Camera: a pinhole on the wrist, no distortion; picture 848 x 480 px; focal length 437.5 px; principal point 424.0 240.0 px. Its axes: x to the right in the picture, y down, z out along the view. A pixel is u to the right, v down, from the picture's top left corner.
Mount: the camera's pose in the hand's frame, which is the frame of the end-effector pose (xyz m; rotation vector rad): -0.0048 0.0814 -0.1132 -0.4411 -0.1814 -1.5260
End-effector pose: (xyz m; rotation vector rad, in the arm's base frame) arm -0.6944 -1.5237 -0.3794 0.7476 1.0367 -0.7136
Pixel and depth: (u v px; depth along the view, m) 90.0 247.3 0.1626
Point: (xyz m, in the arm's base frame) -0.4861 -1.3718 -0.3481
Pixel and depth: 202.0 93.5 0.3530
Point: -0.3327 -1.4271 -0.1828
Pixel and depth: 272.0 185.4 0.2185
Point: -0.4746 -1.4419 -0.3119
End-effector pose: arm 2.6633 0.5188 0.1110 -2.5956 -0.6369 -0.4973
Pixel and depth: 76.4 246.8 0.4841
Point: 3.0683 0.1210 -0.2073
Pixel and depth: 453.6 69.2 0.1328
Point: 2.7022 0.4147 0.0408
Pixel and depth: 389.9 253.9 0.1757
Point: 2.7773 0.4169 0.0385
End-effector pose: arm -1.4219 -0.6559 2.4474 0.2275 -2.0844 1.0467
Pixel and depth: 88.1 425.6 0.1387
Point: -1.5566 -0.4658 2.3699
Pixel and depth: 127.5 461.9 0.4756
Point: -1.9692 -0.3603 2.2605
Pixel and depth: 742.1 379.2 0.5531
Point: -1.8638 -1.0414 2.5056
